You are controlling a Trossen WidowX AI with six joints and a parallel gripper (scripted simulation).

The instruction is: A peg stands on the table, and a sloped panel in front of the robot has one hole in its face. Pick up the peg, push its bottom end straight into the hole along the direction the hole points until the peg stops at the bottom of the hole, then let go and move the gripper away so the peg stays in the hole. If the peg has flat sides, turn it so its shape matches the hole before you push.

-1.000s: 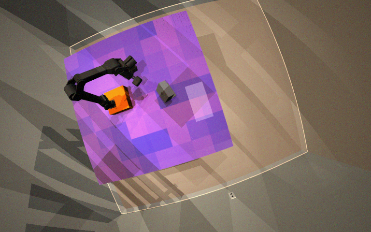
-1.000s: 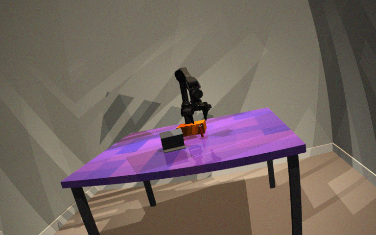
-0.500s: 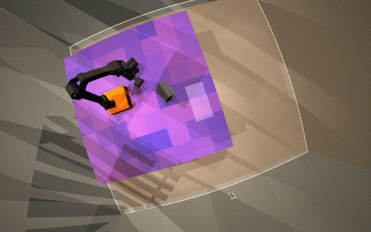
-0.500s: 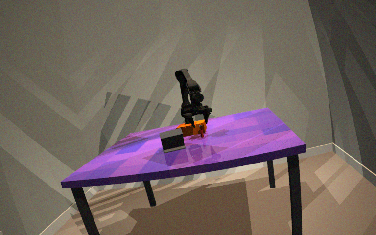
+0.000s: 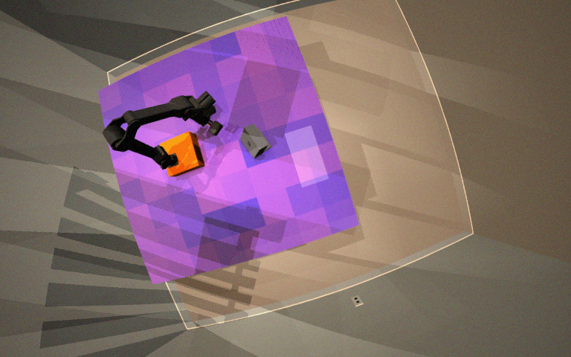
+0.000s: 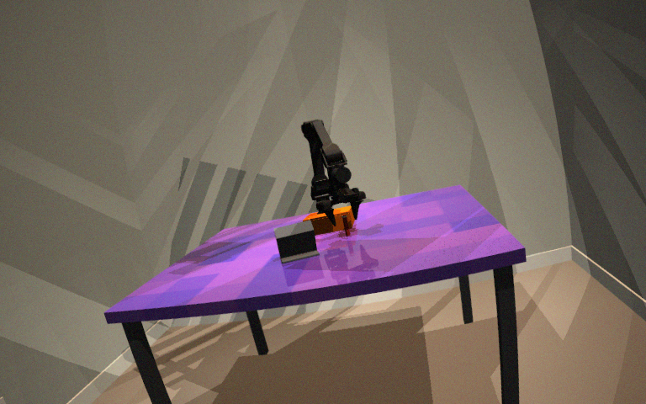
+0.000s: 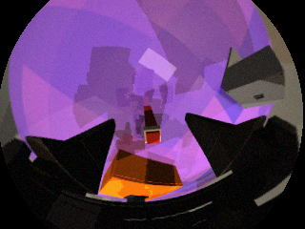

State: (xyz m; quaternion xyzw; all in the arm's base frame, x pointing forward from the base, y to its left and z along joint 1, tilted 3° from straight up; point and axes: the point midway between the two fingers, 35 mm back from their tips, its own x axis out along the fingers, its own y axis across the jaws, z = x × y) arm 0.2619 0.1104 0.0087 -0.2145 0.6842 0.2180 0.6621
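Now: gripper tip 1 cm below the dark red peg. The rest, counted from my gripper tip: grey sloped panel: 18 cm ahead, 16 cm to the right.
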